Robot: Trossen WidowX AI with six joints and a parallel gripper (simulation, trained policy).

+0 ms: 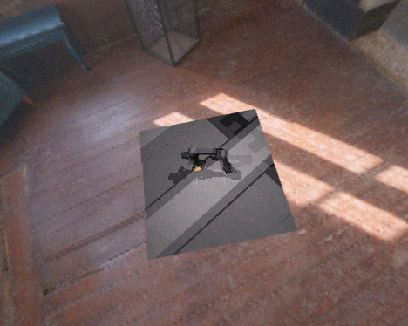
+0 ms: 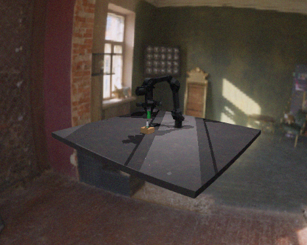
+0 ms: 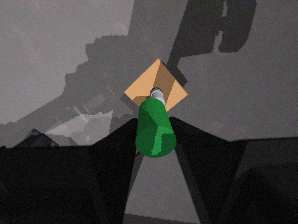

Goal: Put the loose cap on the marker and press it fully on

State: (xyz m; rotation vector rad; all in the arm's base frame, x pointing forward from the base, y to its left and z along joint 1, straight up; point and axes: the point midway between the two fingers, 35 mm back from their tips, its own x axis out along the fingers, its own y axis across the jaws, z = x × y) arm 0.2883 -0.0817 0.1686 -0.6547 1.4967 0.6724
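The tan holder block is 10 mm ahead of my gripper tip, 10 mm to the right of it and 120 mm below it. Round my gripper tip: green cap: right at my gripper tip.
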